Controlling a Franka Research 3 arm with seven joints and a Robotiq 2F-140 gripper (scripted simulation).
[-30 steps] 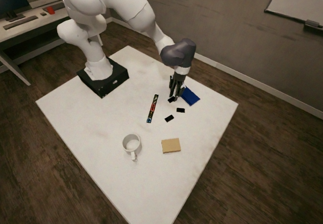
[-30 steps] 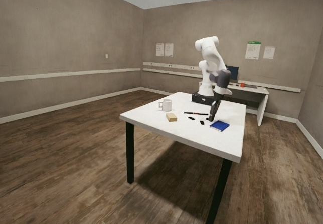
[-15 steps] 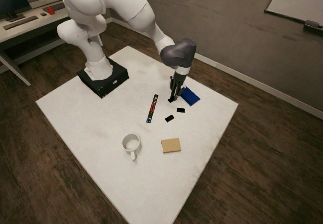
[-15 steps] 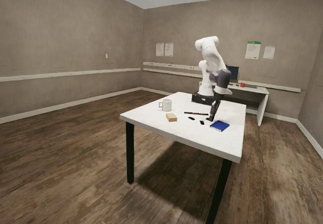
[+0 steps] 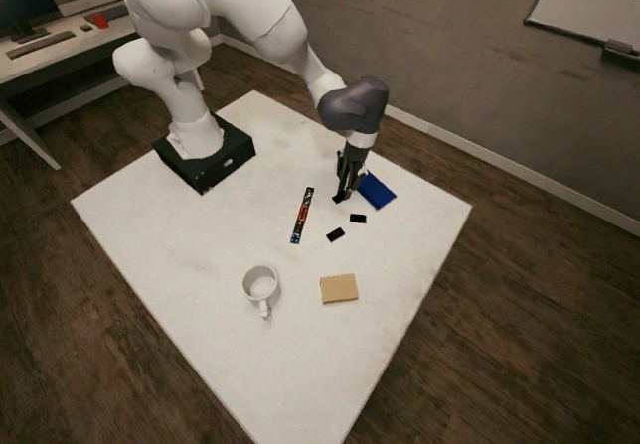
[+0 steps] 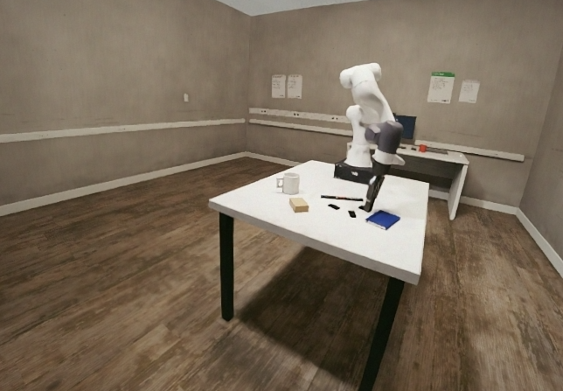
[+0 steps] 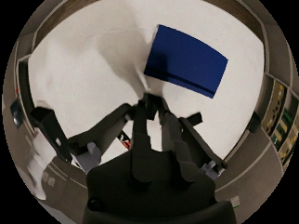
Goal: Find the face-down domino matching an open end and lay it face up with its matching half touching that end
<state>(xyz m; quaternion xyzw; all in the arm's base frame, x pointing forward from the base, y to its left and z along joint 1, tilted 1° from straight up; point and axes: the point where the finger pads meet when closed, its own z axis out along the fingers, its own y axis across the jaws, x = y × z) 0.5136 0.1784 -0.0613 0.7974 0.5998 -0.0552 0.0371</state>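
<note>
The domino lies 30 mm below my hand, 20 mm to the right of it and 10 mm behind it. From my hand the other things lie so: tan block: 290 mm to the right, 170 mm ahead, 20 mm below; white mug: 420 mm to the right, 10 mm ahead, 10 mm above.
</note>
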